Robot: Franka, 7 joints.
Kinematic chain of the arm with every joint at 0, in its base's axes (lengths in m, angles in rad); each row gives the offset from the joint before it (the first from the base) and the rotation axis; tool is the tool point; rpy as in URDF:
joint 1: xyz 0 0 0.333 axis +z
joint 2: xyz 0 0 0 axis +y
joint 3: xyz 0 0 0.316 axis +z
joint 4: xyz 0.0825 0 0 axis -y
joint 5: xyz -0.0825 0 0.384 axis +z
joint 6: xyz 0 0 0 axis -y
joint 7: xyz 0.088 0 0 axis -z
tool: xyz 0 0 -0.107 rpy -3.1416 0 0
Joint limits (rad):
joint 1: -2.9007..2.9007
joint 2: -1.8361..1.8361
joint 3: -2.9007..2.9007
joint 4: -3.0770..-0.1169
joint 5: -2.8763..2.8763
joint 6: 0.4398..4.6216
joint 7: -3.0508..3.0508
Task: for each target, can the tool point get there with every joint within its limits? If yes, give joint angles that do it. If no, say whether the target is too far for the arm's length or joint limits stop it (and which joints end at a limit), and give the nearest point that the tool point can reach.
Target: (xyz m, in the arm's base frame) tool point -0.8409 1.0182 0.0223
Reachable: no: too far | nearest point -0.5318 0.6439 0.1365 | short by 0.499 m
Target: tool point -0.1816 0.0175 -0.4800
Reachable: no: joint limits stop it (at a limit: joint 1, joint 2) | nearest point -0.1999 0.0267 -0.3539 | short by 0.128 m
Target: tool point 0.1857 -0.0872 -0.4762
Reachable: no: joint limits stop it (at a limit: joint 2) | nearest point 0.1987 -0.0933 -0.3569 | short by 0.120 m
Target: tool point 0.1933 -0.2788 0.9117
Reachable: yes | joints 1.9327 -1.5388 0.0387 -1.6803 1.5568 3.3028 1.9711
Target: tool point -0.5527 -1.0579 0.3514
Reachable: no: too far | nearest point -0.3972 -0.7603 0.3462 | short by 0.336 m
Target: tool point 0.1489 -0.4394 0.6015
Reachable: yes | joints 0.7193 0.4032 -2.3882 -2.1963 1.8939 1.0780 -1.6995
